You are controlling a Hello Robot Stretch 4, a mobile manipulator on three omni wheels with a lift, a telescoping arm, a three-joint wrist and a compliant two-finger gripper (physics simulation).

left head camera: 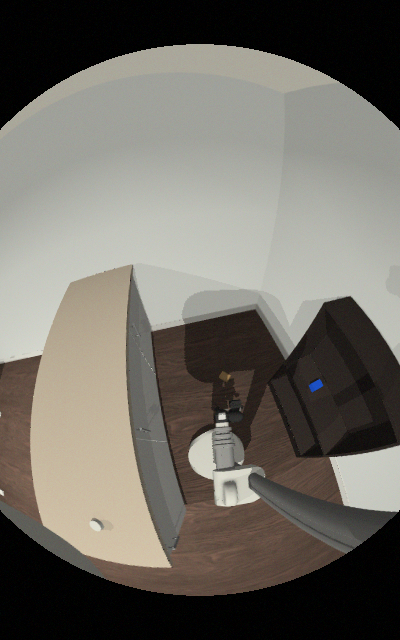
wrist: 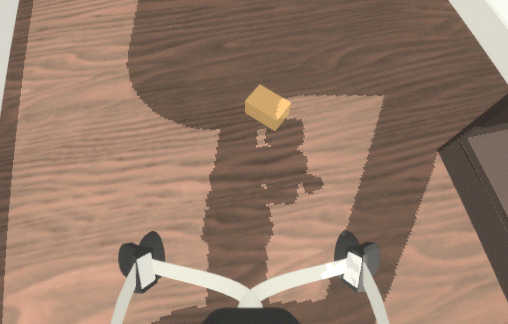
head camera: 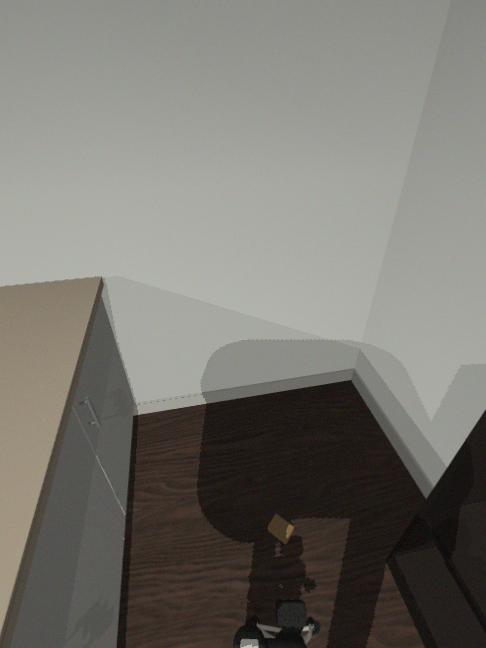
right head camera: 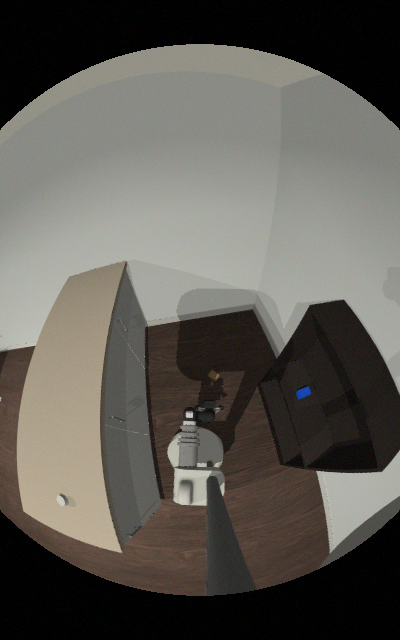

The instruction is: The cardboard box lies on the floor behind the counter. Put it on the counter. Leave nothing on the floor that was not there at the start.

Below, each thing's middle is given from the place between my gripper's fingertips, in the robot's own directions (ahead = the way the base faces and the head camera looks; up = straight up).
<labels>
Now: the cardboard box (wrist: pixel 270 109) 38 cm ahead of my hand, 5 cm to the right of it and 36 cm below it.
</labels>
